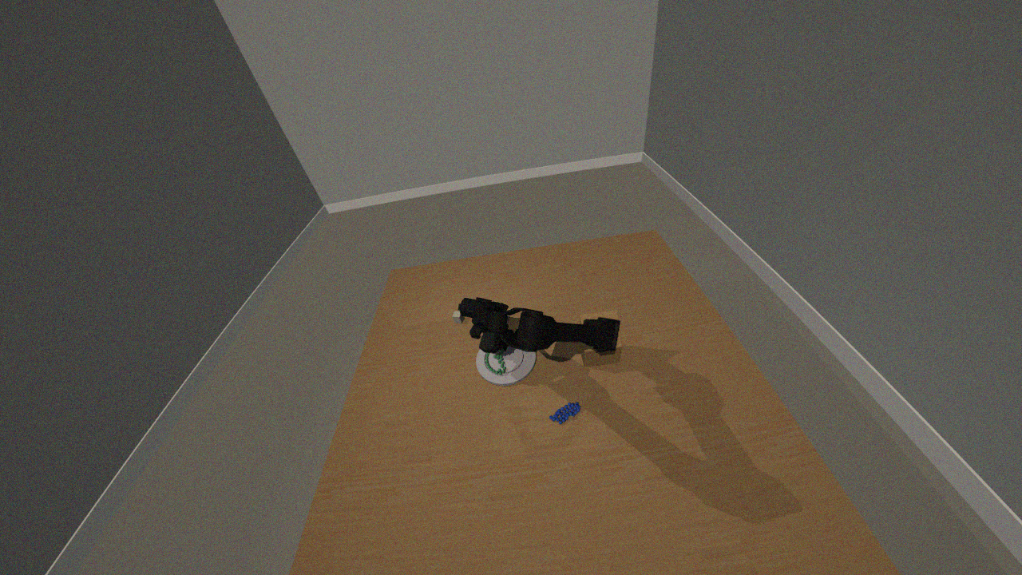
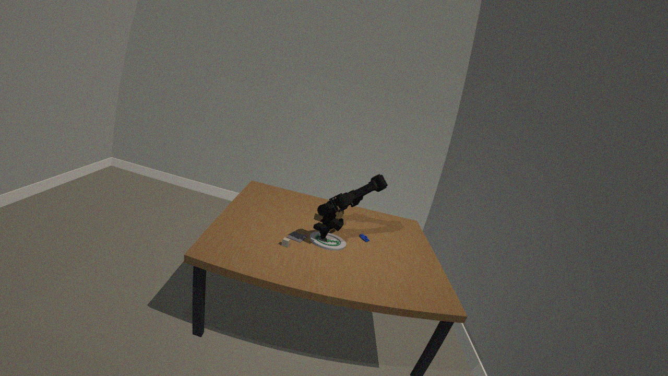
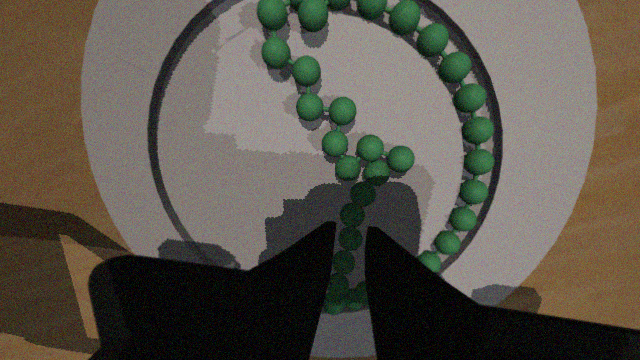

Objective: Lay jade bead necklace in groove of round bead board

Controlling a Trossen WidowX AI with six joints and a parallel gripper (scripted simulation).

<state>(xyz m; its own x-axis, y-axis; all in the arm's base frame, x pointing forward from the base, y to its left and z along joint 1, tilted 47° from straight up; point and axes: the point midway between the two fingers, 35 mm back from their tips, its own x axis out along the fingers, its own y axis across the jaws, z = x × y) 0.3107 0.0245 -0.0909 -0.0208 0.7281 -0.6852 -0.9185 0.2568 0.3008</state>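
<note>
Right now the round bead board is 3 cm to the left of my gripper tip, 1 cm below it and 1 cm behind it. Round my gripper tip: pale block 17 cm to the right, 17 cm ahead; flat grey plate 14 cm to the right, 4 cm ahead, 1 cm below.
</note>
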